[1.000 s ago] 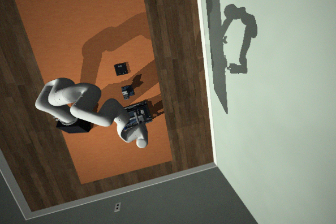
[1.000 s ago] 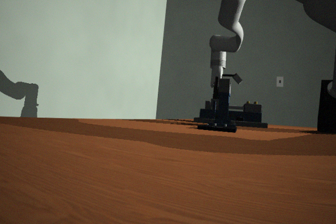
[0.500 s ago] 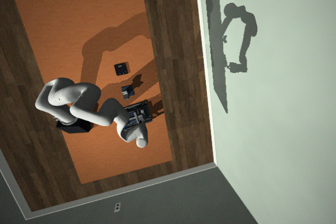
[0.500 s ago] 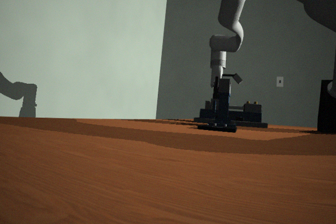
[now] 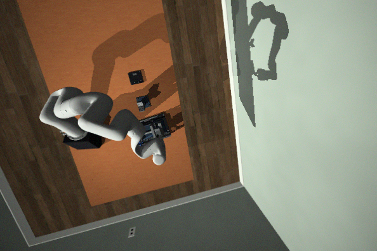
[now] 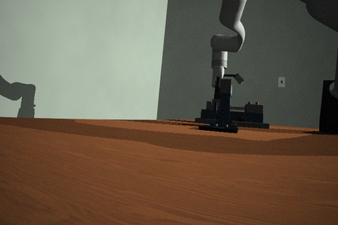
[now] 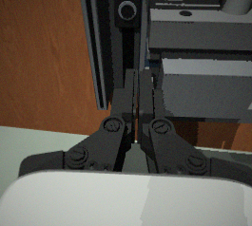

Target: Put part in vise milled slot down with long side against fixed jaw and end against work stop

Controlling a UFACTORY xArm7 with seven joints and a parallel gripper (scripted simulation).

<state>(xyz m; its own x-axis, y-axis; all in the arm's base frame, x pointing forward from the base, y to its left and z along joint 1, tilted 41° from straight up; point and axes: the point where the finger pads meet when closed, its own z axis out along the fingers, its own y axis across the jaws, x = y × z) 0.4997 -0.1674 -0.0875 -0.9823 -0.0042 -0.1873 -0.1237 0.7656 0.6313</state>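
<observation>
The grey part lies 10 mm behind my hand, 40 mm to the left of it and 30 mm below it. Round my hand: grey jaw (40 mm behind, 50 mm to the left, 40 mm below); dark rail (70 mm behind, 50 mm to the right, 80 mm below); work stop (10 mm behind, 100 mm to the left, 30 mm below).
</observation>
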